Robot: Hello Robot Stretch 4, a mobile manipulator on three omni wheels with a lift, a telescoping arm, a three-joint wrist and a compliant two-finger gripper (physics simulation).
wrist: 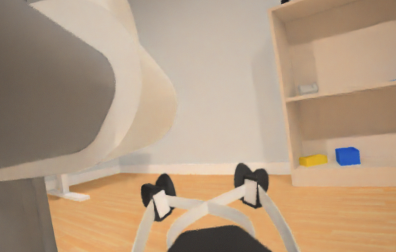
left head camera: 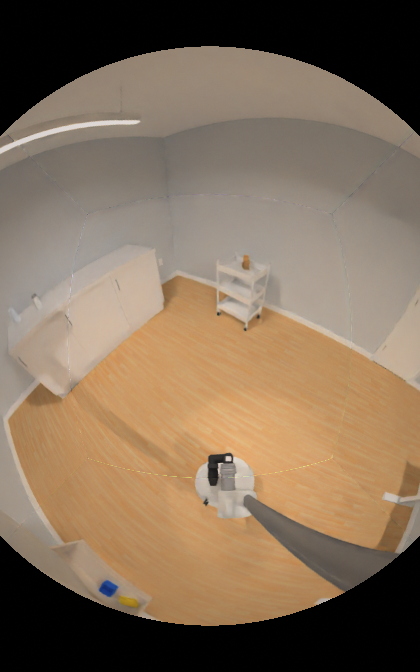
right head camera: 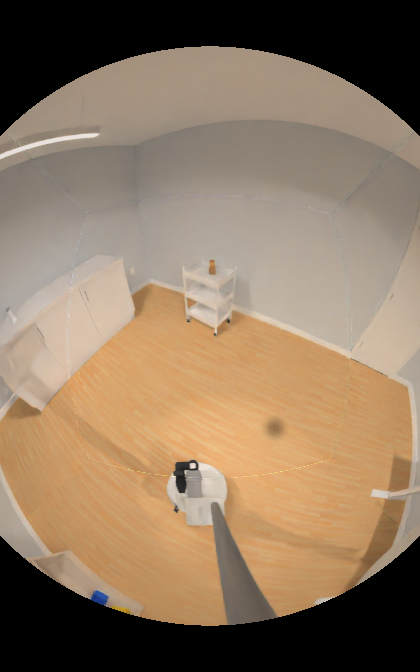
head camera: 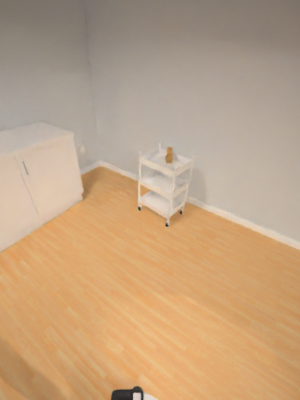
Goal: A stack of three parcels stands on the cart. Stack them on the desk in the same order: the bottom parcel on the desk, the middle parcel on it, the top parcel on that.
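Places are measured from the robot's base along level axes (x ahead, y left, z up), in millimetres.
Pixels of known places: gripper, fingertip midpoint: (wrist: 204, 182).
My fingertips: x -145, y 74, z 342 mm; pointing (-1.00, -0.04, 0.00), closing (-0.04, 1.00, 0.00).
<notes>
Ahead of a thing's pixels: the offset from my fingertips to its top centre. Level surfaces: height alone.
The parcels (head camera: 169, 155) (left head camera: 246, 262) (right head camera: 212, 267) stand as a small brown stack on the top shelf of the white cart (head camera: 157, 167) (left head camera: 232, 272) (right head camera: 200, 278), across the room by the far wall. They are too small to tell apart clearly. A white foot of the desk @(dz -345 mm) (left head camera: 394, 498) (right head camera: 381, 494) (wrist: 75, 196) shows at the right edge of both side head views and at the left in the wrist view; its top does not show. My gripper (wrist: 204, 182) is open, with no object between its fingertips, far from the cart.
A white cabinet (head camera: 57, 175) (left head camera: 102, 310) (right head camera: 105, 295) stands along the wall left of the cart. A wooden bookshelf (wrist: 281, 90) holds a yellow block @(dx -1255, dy +624, dz -225 mm) (wrist: 313, 160) and a blue box @(dx -1152, dy +790, dz -195 mm) (wrist: 347, 156). A door (left head camera: 402, 347) (right head camera: 385, 335) is at the right.
</notes>
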